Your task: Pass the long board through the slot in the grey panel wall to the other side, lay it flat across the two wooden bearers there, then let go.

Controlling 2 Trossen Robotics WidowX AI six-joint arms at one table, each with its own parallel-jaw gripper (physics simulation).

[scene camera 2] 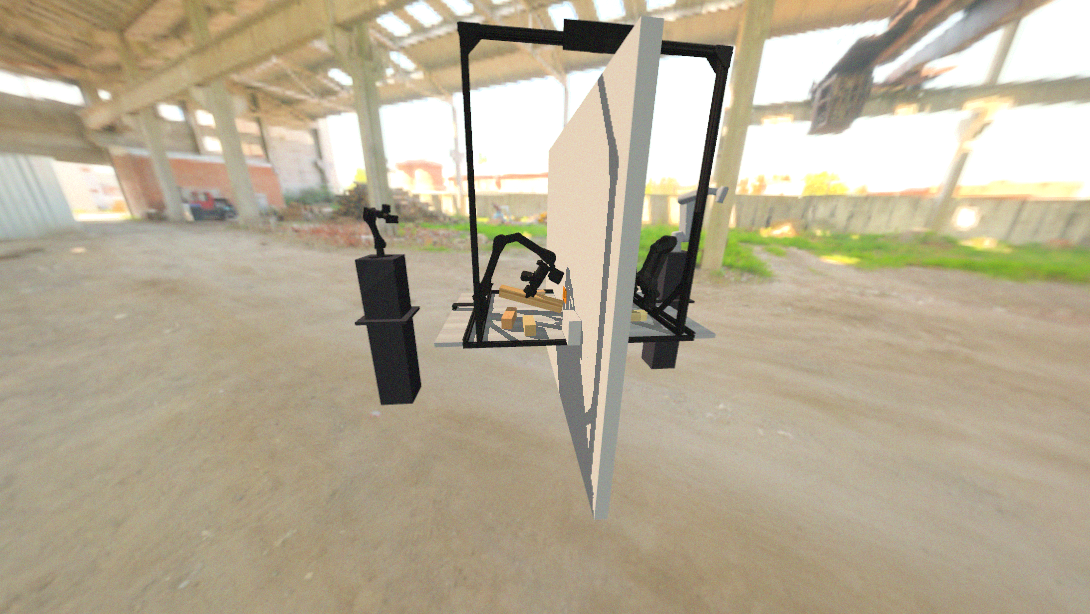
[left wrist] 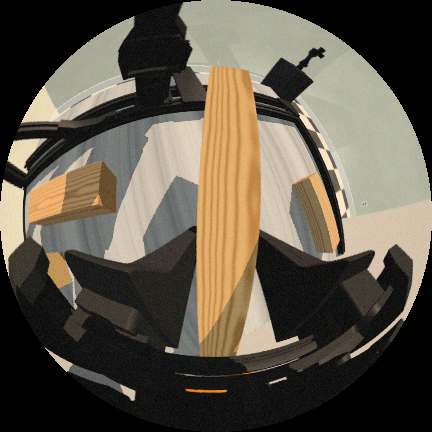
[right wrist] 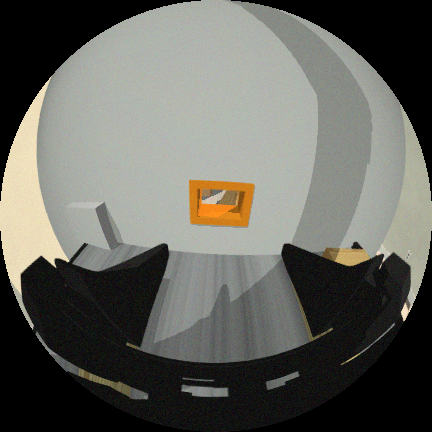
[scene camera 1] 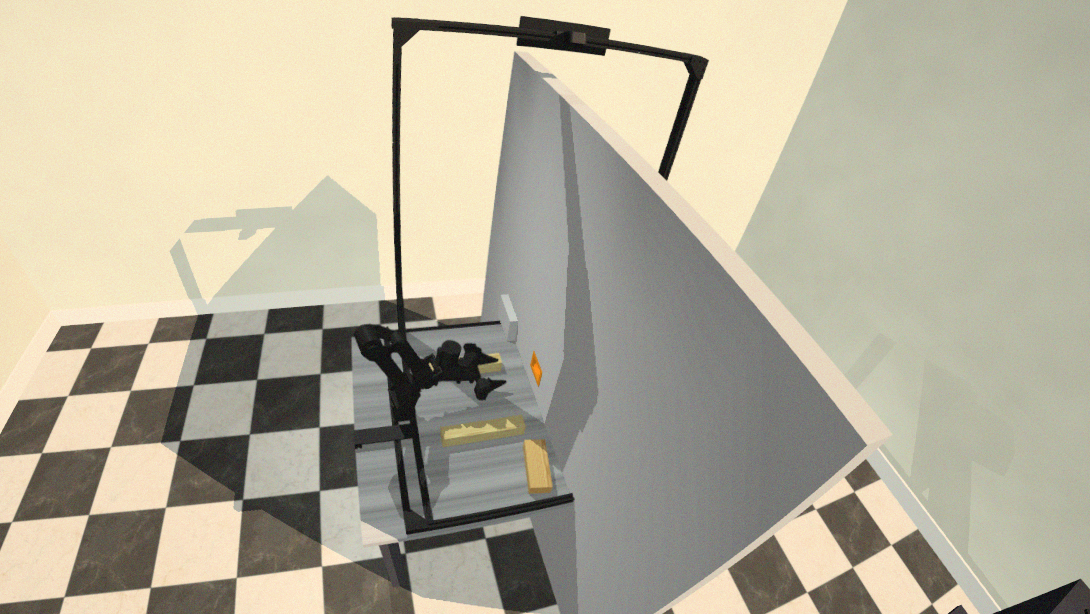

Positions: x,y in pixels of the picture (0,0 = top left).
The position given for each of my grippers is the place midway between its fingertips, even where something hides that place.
my right gripper: right wrist 227,250; scene camera 1 502,371; not seen in scene camera 2 (hidden by a grey panel wall)
same spot on grey panel wall: [right wrist: 212,97] = [scene camera 1: 542,330]
